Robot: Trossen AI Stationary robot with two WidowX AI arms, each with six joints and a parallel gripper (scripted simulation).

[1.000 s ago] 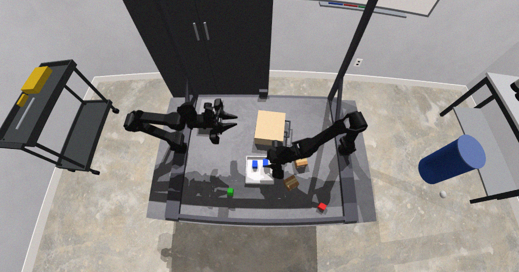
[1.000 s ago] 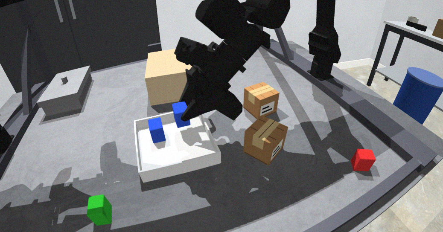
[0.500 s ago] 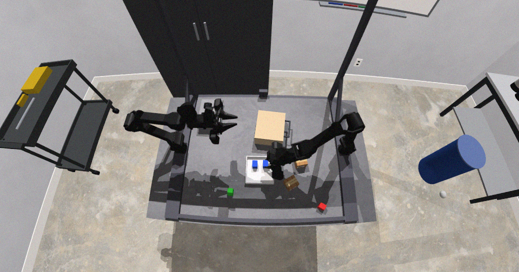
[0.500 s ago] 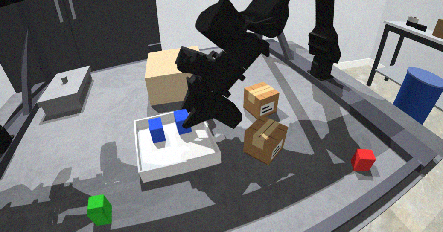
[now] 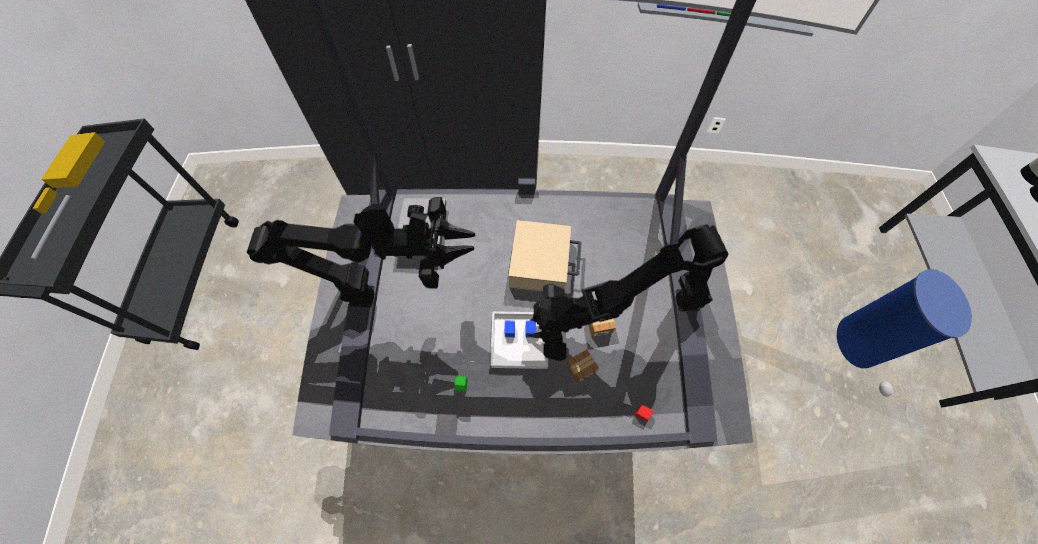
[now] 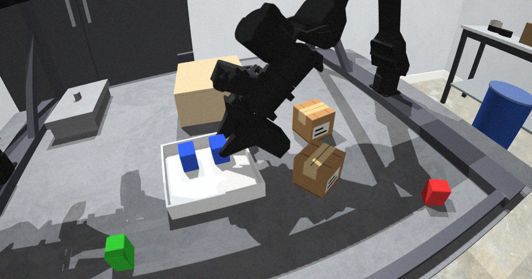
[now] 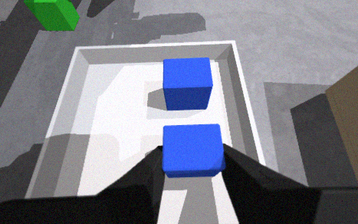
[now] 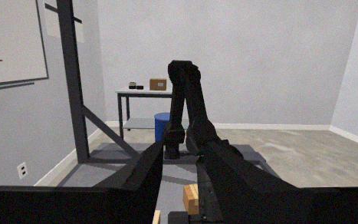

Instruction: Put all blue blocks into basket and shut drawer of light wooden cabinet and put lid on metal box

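Right now the white basket is 50 mm to the right of my left hand, 40 mm below it and 30 mm ahead of it. Also, from my left hand: light wooden cabinet 200 mm behind, 10 mm to the left, 10 mm below; drawer 200 mm behind, 20 mm to the left, 20 mm below; green block 200 mm to the right, 150 mm ahead, 40 mm below.
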